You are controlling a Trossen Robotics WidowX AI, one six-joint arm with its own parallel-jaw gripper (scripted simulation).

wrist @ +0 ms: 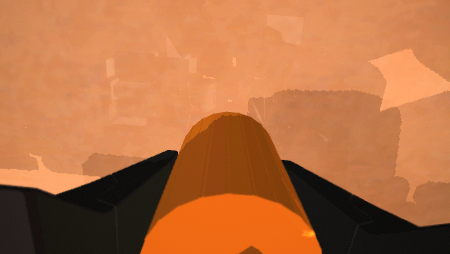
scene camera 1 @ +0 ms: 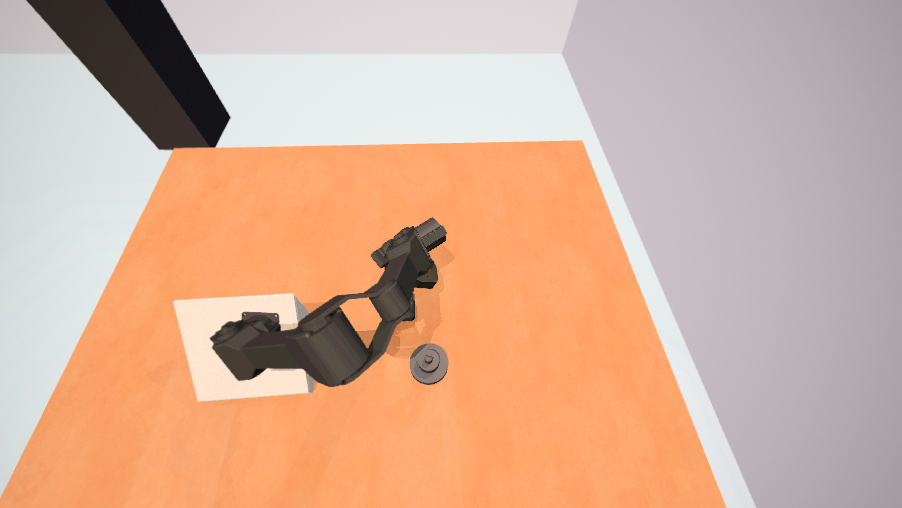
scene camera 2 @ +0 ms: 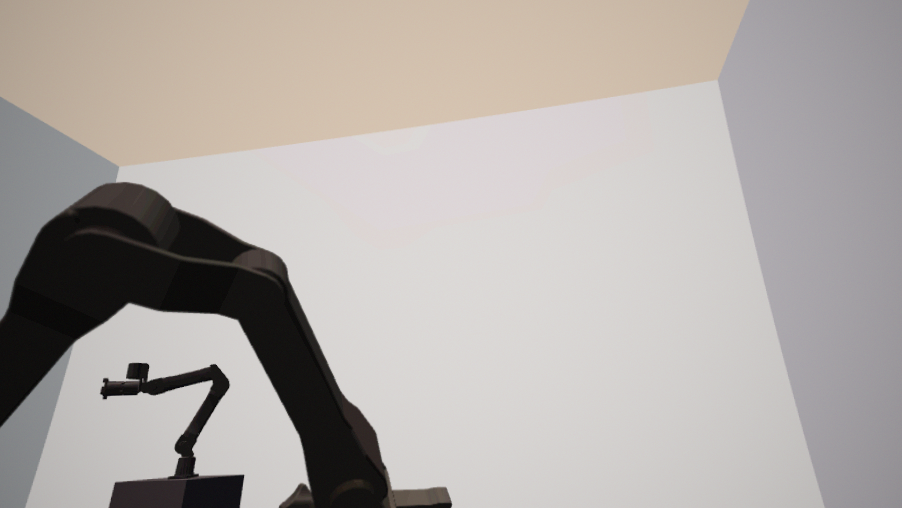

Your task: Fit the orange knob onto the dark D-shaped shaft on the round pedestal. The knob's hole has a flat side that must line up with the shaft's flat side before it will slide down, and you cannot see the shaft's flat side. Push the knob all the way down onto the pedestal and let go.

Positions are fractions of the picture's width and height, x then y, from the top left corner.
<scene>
An orange knob shows in the wrist view (0.51,0.72); in scene camera 2 it is out of frame.
</scene>
